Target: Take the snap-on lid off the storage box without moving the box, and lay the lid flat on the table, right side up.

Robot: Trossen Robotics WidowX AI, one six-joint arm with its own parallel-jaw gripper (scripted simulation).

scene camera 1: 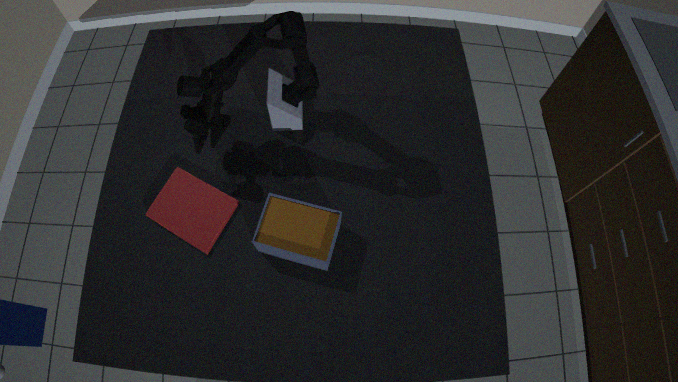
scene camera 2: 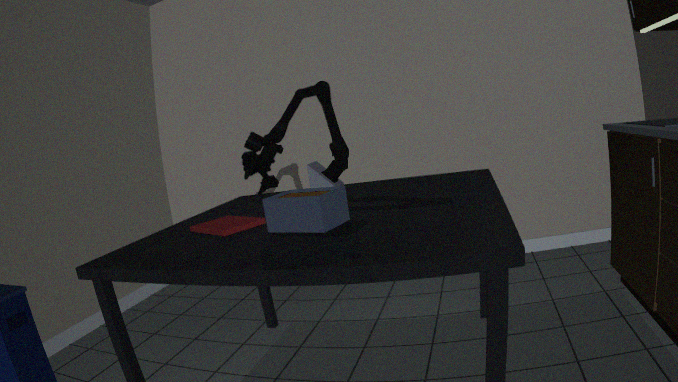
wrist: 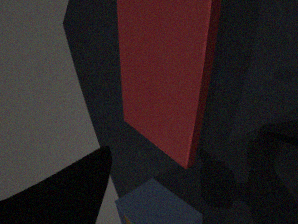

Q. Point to a lid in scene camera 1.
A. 193,210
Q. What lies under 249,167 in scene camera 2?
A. My gripper.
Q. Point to a lid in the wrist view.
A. At 166,61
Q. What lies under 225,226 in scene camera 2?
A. A lid.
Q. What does my gripper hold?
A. Nothing.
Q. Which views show my gripper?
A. Scene camera 1, scene camera 2 and the wrist view: all of them.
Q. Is my gripper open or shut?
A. Open.
